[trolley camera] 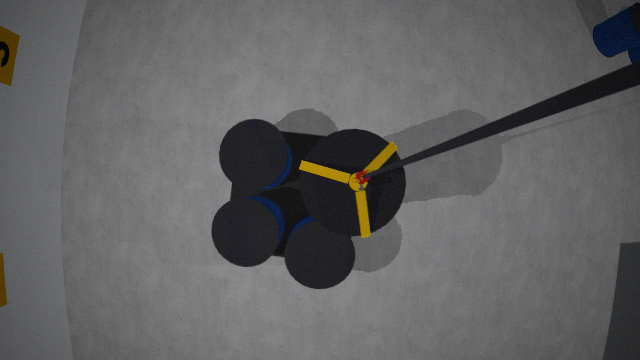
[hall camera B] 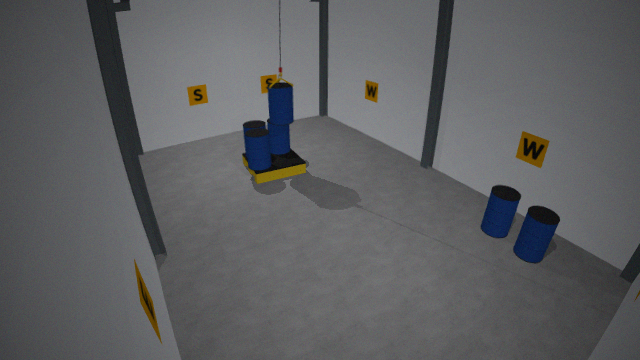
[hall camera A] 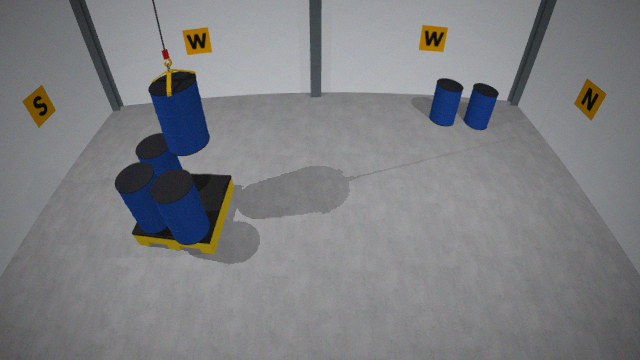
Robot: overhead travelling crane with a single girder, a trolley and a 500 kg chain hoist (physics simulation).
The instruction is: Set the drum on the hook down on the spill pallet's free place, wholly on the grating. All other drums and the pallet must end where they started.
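Observation:
My gripper (hall camera A: 169, 75) (hall camera B: 281, 81) (trolley camera: 358, 181), a yellow three-armed drum lifter on the hook, is shut on a blue drum (hall camera A: 181, 120) (hall camera B: 281, 105) (trolley camera: 330, 205). The drum hangs about upright, above the height of the pallet drums. In the trolley view it covers most of the free place and the right edge of the spill pallet (hall camera A: 224, 212) (hall camera B: 281, 173) (trolley camera: 301, 144). Three blue drums stand on the black grating: the southwest drum (hall camera A: 151, 146) (hall camera B: 279, 140) (trolley camera: 254, 153), the southeast drum (hall camera A: 135, 177) (hall camera B: 254, 126) (trolley camera: 246, 231) and the northeast drum (hall camera A: 180, 210) (hall camera B: 258, 152) (trolley camera: 320, 257).
Two more blue drums, one (hall camera A: 446, 102) (hall camera B: 536, 235) beside the other (hall camera A: 481, 106), stand on the floor near the W wall, towards the N wall. The hanging drum's shadow (hall camera A: 300, 192) (hall camera B: 330, 192) (trolley camera: 450, 155) lies on the floor north of the pallet.

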